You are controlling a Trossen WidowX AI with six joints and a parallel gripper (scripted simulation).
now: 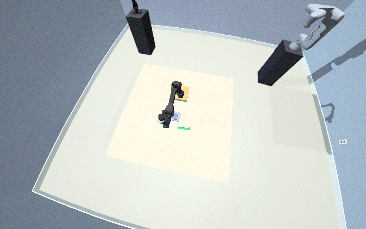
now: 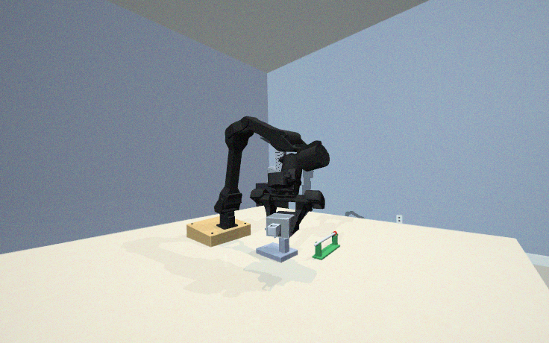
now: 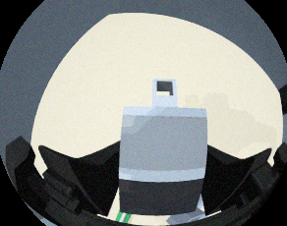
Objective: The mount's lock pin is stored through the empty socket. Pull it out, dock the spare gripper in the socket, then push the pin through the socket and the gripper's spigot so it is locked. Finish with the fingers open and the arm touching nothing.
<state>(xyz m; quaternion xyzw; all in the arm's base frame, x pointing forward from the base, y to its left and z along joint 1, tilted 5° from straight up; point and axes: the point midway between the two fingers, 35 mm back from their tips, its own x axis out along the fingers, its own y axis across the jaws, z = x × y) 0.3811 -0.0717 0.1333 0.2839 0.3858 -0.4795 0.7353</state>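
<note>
My gripper tip is 12 cm past the grey mount, 11 cm to the right of it and 7 cm above it. The rest, counted from my gripper tip: green cradle: 23 cm to the left, 9 cm below, 2 cm behind; spare gripper: 2 cm above.
</note>
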